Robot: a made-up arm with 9 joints. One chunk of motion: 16 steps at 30 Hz.
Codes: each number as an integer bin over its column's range. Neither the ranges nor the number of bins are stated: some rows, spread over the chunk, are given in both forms.
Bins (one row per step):
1: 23 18 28 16 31 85 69 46 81
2: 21 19 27 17 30 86 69 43 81
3: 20 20 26 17 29 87 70 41 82
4: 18 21 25 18 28 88 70 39 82
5: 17 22 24 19 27 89 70 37 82
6: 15 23 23 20 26 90 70 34 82
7: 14 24 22 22 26 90 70 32 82
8: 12 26 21 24 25 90 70 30 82
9: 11 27 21 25 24 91 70 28 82
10: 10 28 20 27 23 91 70 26 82
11: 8 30 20 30 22 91 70 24 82
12: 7 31 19 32 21 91 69 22 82
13: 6 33 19 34 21 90 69 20 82
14: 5 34 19 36 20 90 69 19 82
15: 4 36 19 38 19 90 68 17 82
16: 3 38 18 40 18 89 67 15 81
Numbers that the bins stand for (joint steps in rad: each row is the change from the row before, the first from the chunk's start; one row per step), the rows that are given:
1: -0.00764 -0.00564 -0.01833 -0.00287 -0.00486 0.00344 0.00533 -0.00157 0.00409
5: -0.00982 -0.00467 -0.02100 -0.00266 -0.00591 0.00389 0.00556 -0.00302 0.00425
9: -0.01200 -0.00345 -0.02300 -0.00223 -0.00670 0.00411 0.00556 -0.00447 0.00425
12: -0.01345 -0.00248 -0.02433 -0.00174 -0.00748 0.00411 0.00533 -0.00544 0.00425
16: -0.01491 -0.00079 -0.02500 -0.00117 -0.00827 0.00389 0.00489 -0.00658 0.00409
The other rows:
2: -0.00836 -0.00539 -0.01900 -0.00280 -0.00512 0.00356 0.00533 -0.00205 0.00409
3: -0.00873 -0.00515 -0.01967 -0.00280 -0.00538 0.00367 0.00556 -0.00237 0.00425
4: -0.00945 -0.00491 -0.02033 -0.00273 -0.00565 0.00378 0.00556 -0.00270 0.00425
6: -0.01055 -0.00442 -0.02167 -0.00259 -0.00617 0.00400 0.00556 -0.00351 0.00425
7: -0.01091 -0.00418 -0.02233 -0.00244 -0.00617 0.00400 0.00556 -0.00383 0.00425
8: -0.01164 -0.00370 -0.02300 -0.00230 -0.00643 0.00400 0.00556 -0.00415 0.00425
10: -0.01236 -0.00321 -0.02367 -0.00209 -0.00696 0.00411 0.00556 -0.00480 0.00425
11: -0.01309 -0.00273 -0.02367 -0.00188 -0.00722 0.00411 0.00556 -0.00512 0.00425
13: -0.01382 -0.00200 -0.02433 -0.00160 -0.00748 0.00400 0.00533 -0.00577 0.00425
14: -0.01418 -0.00176 -0.02433 -0.00145 -0.00775 0.00400 0.00533 -0.00593 0.00425
15: -0.01455 -0.00127 -0.02433 -0.00131 -0.00801 0.00400 0.00511 -0.00625 0.00425

